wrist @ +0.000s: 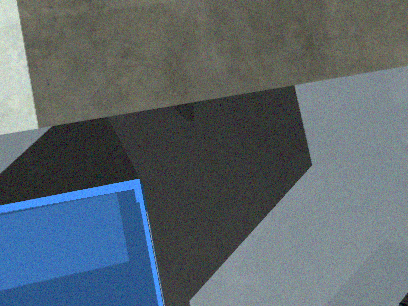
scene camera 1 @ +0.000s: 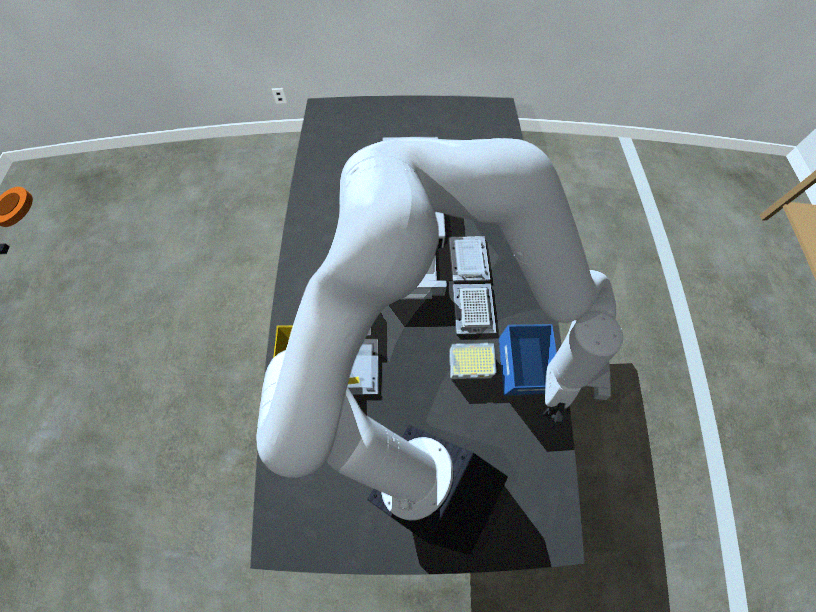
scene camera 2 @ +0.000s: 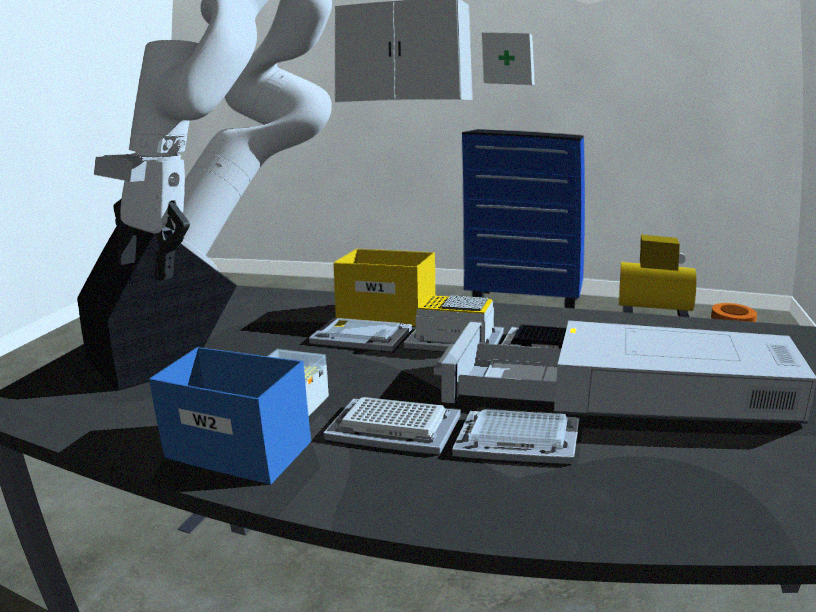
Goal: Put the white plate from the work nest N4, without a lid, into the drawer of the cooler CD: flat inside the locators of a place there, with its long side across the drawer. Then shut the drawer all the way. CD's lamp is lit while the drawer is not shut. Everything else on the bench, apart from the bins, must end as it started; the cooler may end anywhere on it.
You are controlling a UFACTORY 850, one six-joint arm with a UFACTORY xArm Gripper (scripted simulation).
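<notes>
I can see my gripper (scene camera 1: 550, 396). There is a clear plate (scene camera 2: 515, 429), and scene camera 1 (scene camera 1: 470, 248) shows the clear plate too, but in the wrist view the clear plate is out of frame. I also see a black plate (scene camera 2: 527, 335), while in the wrist view the black plate is out of frame. A grey cooler (scene camera 2: 615, 370) is here as well.
</notes>
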